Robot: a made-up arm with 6 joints. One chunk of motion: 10 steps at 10 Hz.
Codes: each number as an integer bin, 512 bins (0 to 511) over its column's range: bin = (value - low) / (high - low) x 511, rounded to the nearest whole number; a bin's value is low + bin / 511 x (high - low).
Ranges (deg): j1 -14..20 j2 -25..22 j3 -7..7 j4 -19..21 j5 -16..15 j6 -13..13
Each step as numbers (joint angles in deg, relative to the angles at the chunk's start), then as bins.
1 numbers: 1.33 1.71 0.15 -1.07 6.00 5.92
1 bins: 230 290 261 229 363 372
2 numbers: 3.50 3.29 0.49 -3.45 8.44 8.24
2 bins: 263 308 273 199 403 417
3 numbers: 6.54 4.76 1.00 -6.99 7.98 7.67
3 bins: 309 324 292 153 395 406
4 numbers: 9.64 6.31 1.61 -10.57 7.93 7.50
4 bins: 355 340 314 108 394 403
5 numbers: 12.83 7.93 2.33 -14.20 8.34 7.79
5 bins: 403 358 341 61 401 409
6 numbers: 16.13 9.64 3.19 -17.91 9.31 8.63
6 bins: 453 377 372 14 417 425
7 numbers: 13.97 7.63 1.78 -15.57 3.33 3.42
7 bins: 420 355 320 44 319 323
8 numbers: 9.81 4.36 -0.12 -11.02 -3.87 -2.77
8 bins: 358 319 251 102 200 201
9 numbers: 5.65 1.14 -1.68 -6.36 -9.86 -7.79
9 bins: 295 284 194 161 101 102
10 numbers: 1.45 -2.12 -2.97 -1.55 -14.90 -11.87
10 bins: 232 249 147 223 18 22
